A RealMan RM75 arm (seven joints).
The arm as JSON. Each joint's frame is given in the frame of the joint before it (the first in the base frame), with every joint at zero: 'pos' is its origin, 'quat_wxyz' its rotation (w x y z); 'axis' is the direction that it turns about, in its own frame. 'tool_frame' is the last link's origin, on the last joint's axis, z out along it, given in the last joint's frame.
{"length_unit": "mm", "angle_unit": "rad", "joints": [
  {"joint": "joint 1", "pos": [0.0, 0.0, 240.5], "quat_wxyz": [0.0, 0.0, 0.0, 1.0], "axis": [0.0, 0.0, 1.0]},
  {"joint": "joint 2", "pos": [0.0, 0.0, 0.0], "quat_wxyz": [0.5, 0.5, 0.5, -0.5], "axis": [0.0, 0.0, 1.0]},
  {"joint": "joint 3", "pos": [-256.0, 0.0, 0.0], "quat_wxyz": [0.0, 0.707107, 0.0, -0.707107], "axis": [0.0, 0.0, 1.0]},
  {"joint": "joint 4", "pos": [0.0, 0.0, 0.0], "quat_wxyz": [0.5, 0.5, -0.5, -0.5], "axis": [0.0, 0.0, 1.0]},
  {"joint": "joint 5", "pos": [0.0, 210.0, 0.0], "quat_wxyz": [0.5, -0.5, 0.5, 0.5], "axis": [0.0, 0.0, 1.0]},
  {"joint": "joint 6", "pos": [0.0, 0.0, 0.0], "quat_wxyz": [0.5, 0.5, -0.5, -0.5], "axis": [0.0, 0.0, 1.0]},
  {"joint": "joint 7", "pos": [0.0, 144.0, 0.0], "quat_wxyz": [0.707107, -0.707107, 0.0, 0.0], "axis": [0.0, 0.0, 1.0]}
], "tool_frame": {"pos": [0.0, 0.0, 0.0], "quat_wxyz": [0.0, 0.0, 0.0, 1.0]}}
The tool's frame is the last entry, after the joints.
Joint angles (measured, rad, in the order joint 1, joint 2, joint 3, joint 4, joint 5, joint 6, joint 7), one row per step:
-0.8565 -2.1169 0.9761 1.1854 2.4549 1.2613 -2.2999
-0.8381 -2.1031 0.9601 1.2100 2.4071 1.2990 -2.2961
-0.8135 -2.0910 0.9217 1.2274 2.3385 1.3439 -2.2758
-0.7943 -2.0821 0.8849 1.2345 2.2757 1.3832 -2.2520
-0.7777 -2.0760 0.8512 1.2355 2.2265 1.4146 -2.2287
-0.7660 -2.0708 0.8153 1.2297 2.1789 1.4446 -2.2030
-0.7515 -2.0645 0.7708 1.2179 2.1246 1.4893 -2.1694
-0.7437 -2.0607 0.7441 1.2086 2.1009 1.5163 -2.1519
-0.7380 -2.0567 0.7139 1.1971 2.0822 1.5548 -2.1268
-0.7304 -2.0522 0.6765 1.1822 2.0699 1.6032 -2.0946
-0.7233 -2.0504 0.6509 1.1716 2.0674 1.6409 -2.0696
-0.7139 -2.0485 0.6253 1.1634 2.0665 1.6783 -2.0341
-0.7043 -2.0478 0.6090 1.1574 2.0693 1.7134 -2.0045
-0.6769 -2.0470 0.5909 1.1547 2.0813 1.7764 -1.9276
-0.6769 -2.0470 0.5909 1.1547 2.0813 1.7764 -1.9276
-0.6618 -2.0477 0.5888 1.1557 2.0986 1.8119 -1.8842
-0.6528 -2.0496 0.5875 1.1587 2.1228 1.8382 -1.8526
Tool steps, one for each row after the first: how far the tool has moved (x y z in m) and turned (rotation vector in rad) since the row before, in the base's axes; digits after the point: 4 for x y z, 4 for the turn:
-0.0014 -0.0041 0.0096 -0.0092 -0.0366 -0.0026
-0.0045 -0.0056 0.0113 -0.0112 -0.0608 -0.0040
-0.0038 -0.0052 0.0089 -0.0113 -0.0560 -0.0100
-0.0045 -0.0044 0.0071 -0.0066 -0.0455 -0.0083
-0.0037 -0.0038 0.0065 -0.0056 -0.0464 -0.0120
-0.0056 -0.0059 0.0070 -0.0123 -0.0533 -0.0169
-0.0044 -0.0034 0.0037 -0.0075 -0.0263 -0.0058
-0.0046 -0.0045 0.0032 -0.0142 -0.0205 -0.0138
-0.0071 -0.0059 0.0033 -0.0176 -0.0172 -0.0147
-0.0060 -0.0052 0.0012 -0.0162 -0.0073 -0.0105
-0.0066 -0.0057 0.0016 -0.0100 -0.0016 -0.0184
-0.0057 -0.0058 -0.0001 -0.0155 0.0033 -0.0168
-0.0126 -0.0127 -0.0010 -0.0228 0.0274 -0.0472
0.0000 0.0000 0.0000 0.0000 0.0000 0.0000
-0.0069 -0.0076 -0.0022 -0.0204 0.0267 -0.0273
-0.0053 -0.0056 -0.0023 -0.0183 0.0279 -0.0176

